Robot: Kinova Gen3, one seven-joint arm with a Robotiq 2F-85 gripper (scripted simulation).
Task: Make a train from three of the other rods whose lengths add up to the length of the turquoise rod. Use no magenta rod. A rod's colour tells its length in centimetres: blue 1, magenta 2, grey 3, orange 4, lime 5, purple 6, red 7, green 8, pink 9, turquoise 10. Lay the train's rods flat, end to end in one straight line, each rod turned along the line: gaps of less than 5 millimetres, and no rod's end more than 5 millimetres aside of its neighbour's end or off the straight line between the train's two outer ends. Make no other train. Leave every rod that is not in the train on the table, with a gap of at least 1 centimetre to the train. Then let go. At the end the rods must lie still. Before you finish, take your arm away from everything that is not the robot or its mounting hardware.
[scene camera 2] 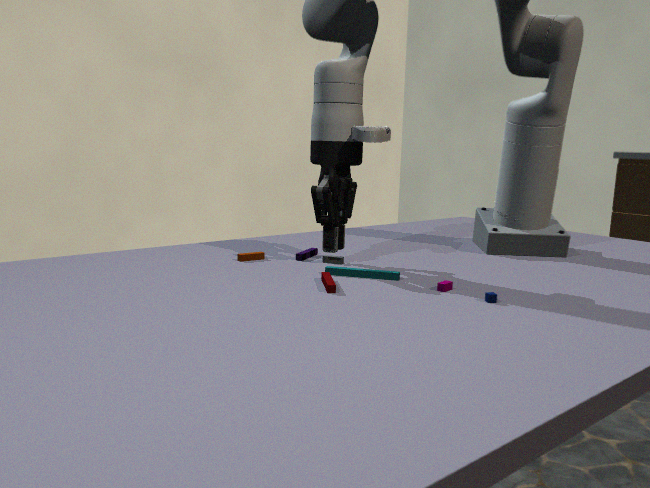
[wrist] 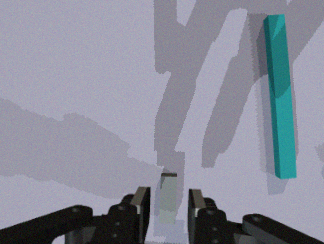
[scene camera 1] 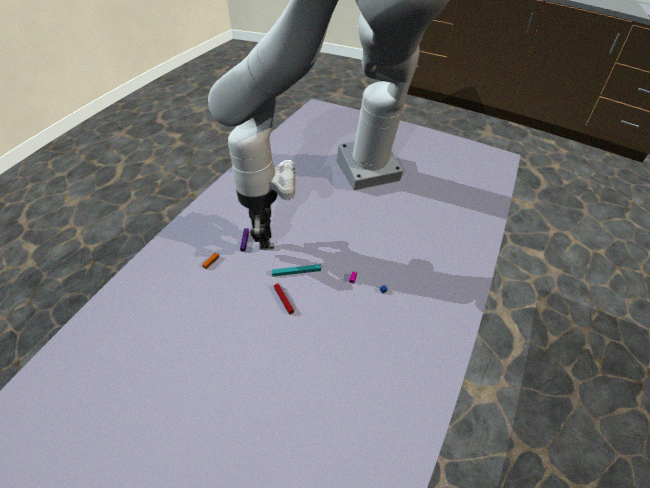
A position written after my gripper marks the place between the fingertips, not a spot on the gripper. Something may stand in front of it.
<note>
I see my gripper point(scene camera 2: 333, 250), a grey rod point(wrist: 168, 187) and a turquoise rod point(wrist: 274, 25).
My gripper also shows in the wrist view point(wrist: 169, 204) and in scene camera 1 point(scene camera 1: 266, 242).
</note>
